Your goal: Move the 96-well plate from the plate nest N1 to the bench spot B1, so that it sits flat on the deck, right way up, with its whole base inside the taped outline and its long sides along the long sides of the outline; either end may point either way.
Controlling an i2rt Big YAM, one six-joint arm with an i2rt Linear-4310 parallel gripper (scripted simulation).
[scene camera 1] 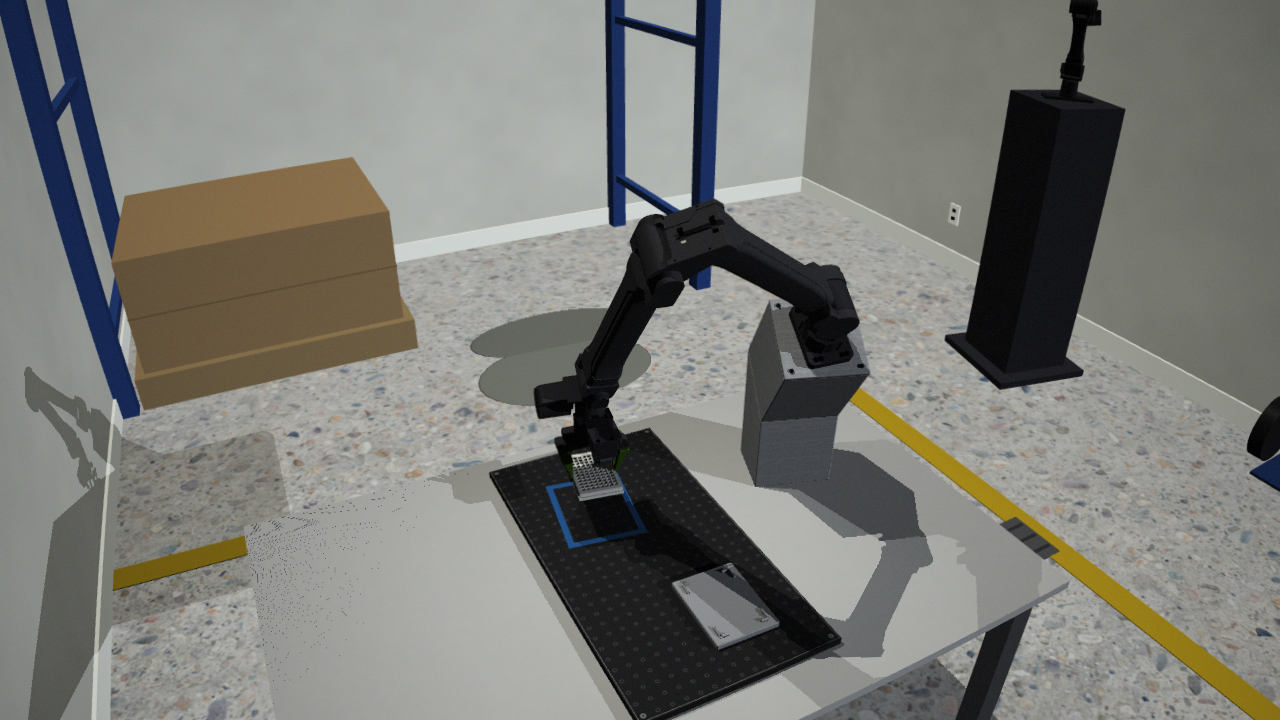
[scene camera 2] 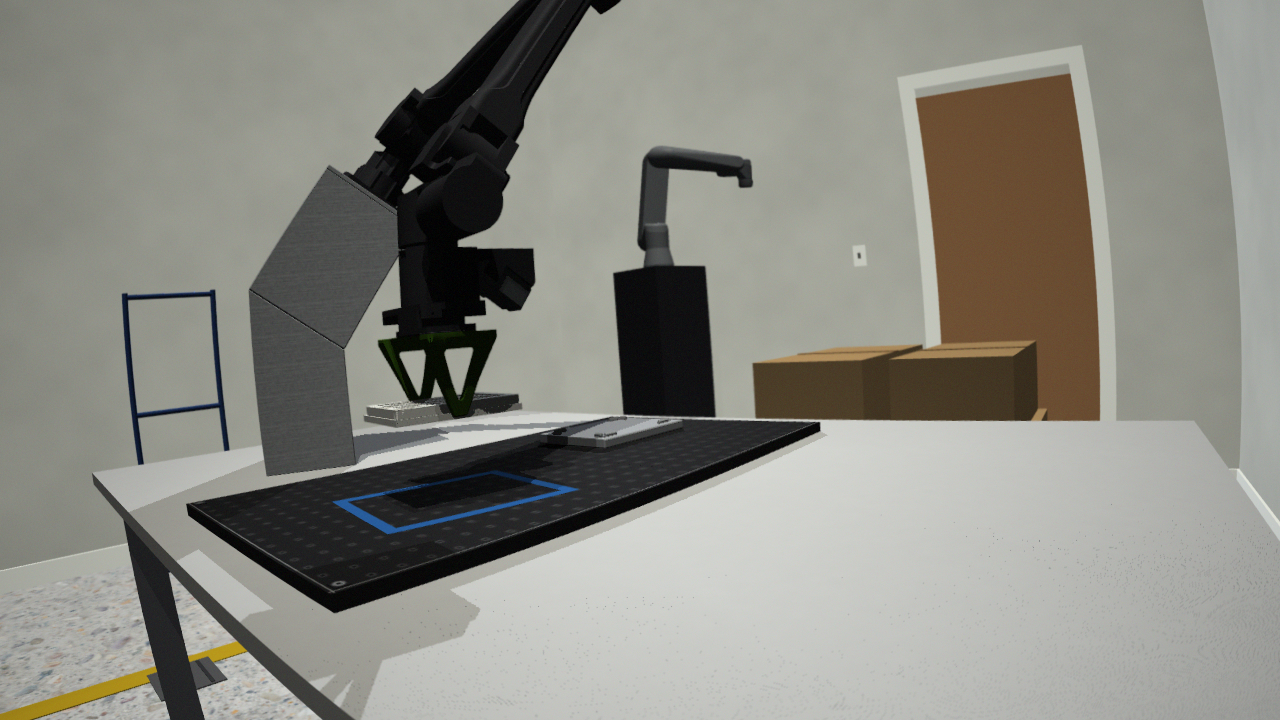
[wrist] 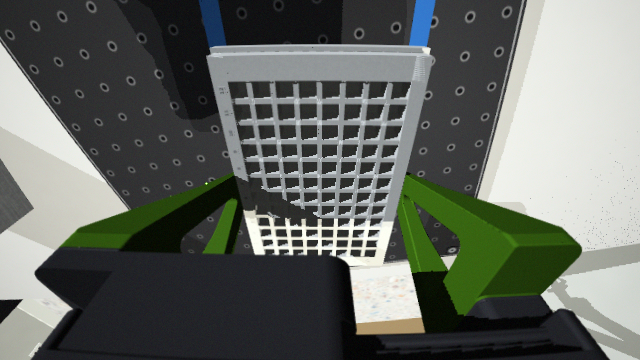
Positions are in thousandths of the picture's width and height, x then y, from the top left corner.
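Note:
Grey plate nest N1 (scene camera 1: 561,833), also in scene camera 2 (scene camera 2: 493,597). My gripper (scene camera 2: 343,574), also in scene camera 1 (scene camera 1: 463,660) and the wrist view (wrist: 501,501).

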